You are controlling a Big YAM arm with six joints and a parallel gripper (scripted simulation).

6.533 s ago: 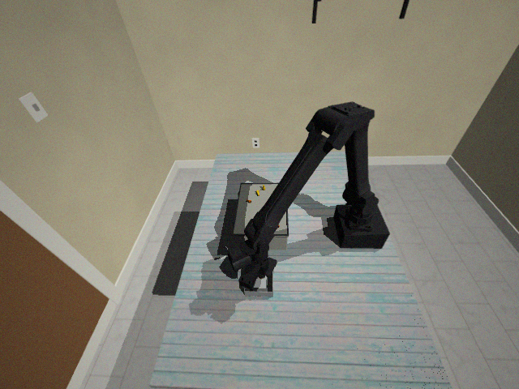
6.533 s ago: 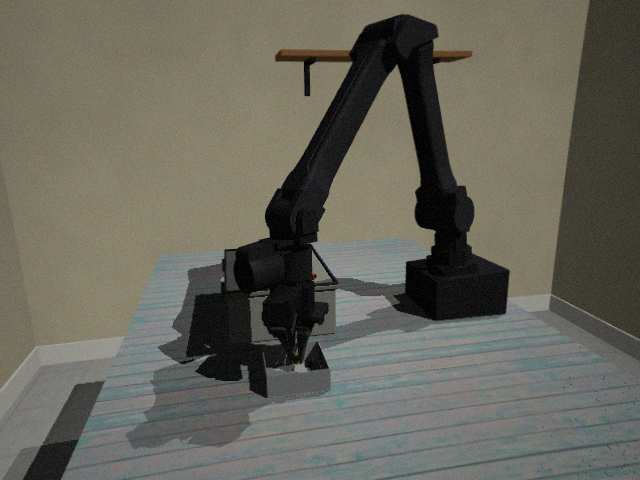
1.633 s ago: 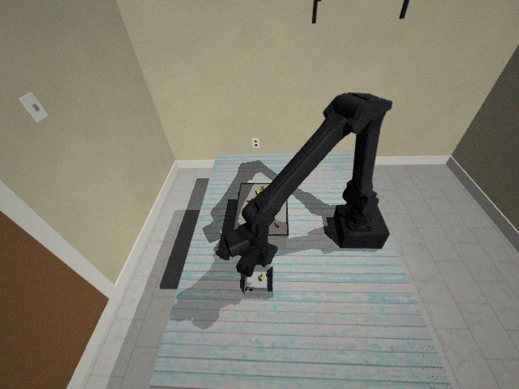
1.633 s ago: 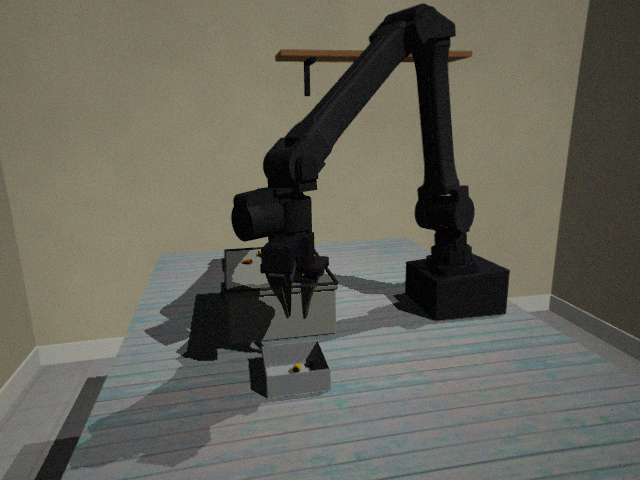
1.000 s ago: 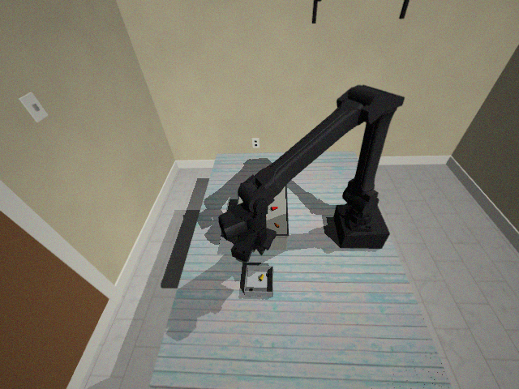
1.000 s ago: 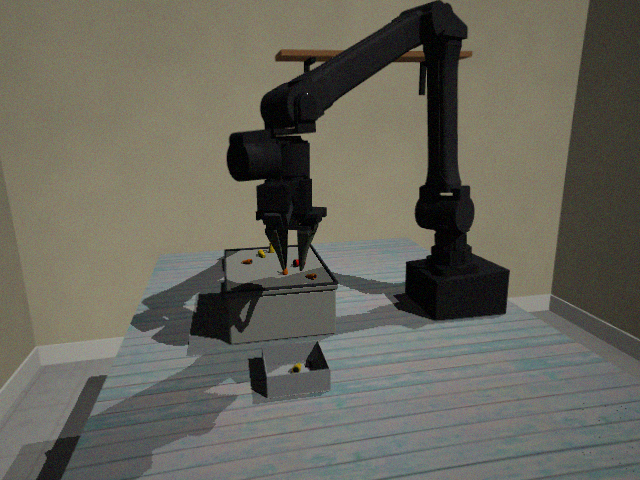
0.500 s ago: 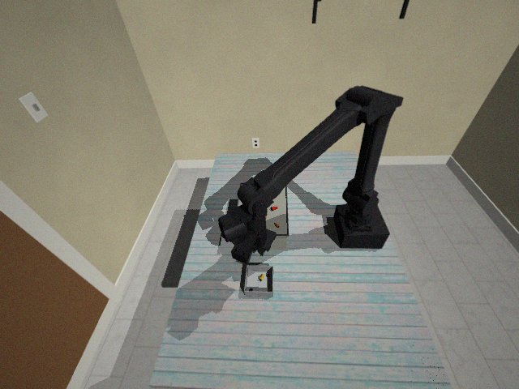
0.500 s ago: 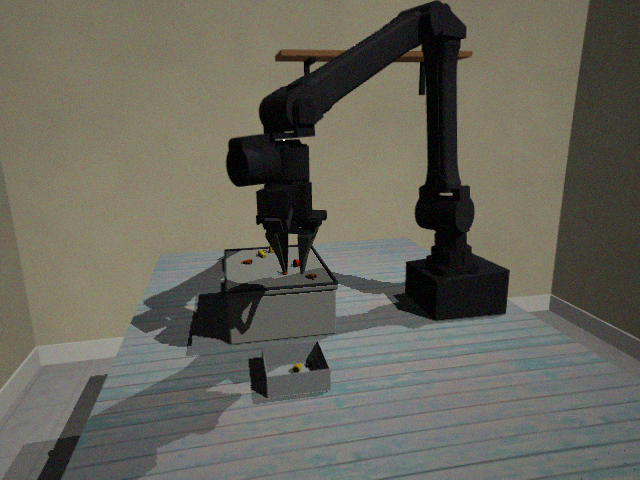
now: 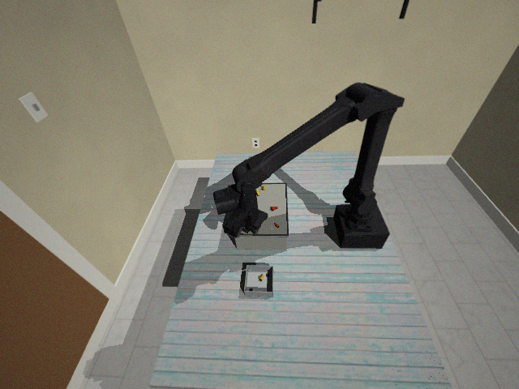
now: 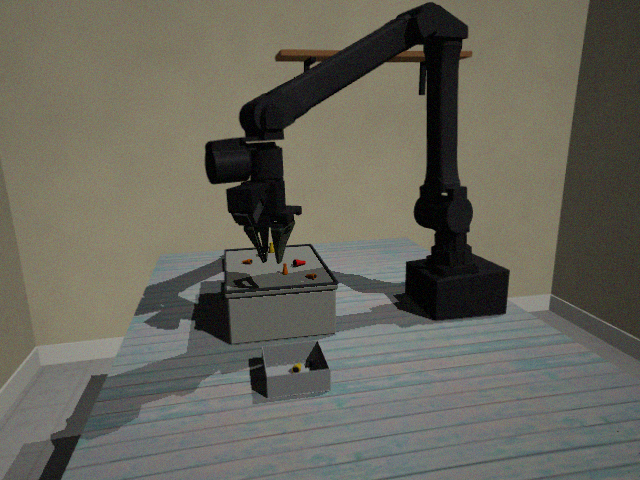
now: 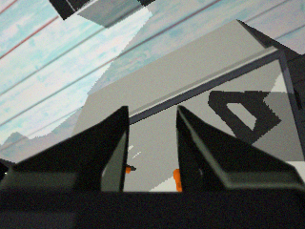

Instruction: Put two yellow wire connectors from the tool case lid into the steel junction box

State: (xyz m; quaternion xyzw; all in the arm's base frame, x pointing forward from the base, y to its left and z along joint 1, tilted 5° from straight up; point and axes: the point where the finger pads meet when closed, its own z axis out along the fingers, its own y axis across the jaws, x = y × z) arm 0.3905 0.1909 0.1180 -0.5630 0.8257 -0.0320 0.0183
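My hand is 18 cm to the left of the red connector, 7 cm above it and 5 cm past it. The rest, counted from my hand: grey tool case: 18 cm to the right, 10 cm below, 1 cm ahead.
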